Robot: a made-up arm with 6 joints. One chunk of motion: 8 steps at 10 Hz.
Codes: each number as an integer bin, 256 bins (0 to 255) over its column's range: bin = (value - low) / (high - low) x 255, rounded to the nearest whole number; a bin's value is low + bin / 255 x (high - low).
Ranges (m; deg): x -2..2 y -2..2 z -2..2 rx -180..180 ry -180..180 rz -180..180
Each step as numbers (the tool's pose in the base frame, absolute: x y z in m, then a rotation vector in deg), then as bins.
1 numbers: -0.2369 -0.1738 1.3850 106.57 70.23 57.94
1 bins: 112 116 216 203 177 169
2 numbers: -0.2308 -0.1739 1.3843 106.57 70.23 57.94
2 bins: 113 116 216 203 177 169
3 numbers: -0.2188 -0.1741 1.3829 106.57 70.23 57.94
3 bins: 114 116 216 203 177 169
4 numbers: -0.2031 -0.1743 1.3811 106.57 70.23 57.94
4 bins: 115 116 216 203 177 169
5 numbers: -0.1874 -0.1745 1.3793 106.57 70.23 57.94
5 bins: 116 116 215 203 177 169
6 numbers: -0.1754 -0.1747 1.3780 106.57 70.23 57.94
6 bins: 116 116 215 203 177 169
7 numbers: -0.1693 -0.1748 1.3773 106.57 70.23 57.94
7 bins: 117 116 215 203 177 169
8 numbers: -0.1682 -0.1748 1.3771 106.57 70.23 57.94
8 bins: 117 116 215 203 177 169
